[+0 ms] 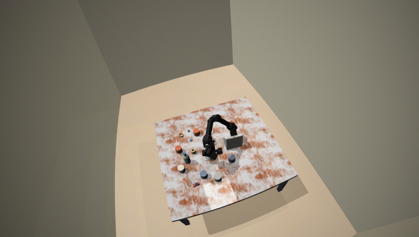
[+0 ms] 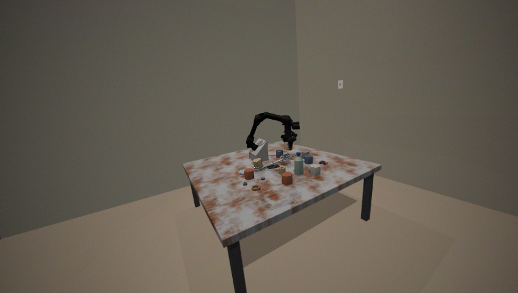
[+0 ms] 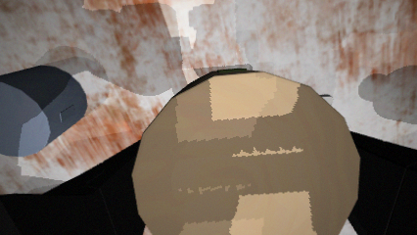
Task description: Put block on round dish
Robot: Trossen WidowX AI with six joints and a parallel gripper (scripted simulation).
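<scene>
Right now my gripper tip is 4 cm past the pale blue round dish, 43 cm to the left of it and 14 cm above it. The rest, counted from my gripper tip: bottle: 26 cm ahead, 10 cm to the right, 3 cm below.
</scene>
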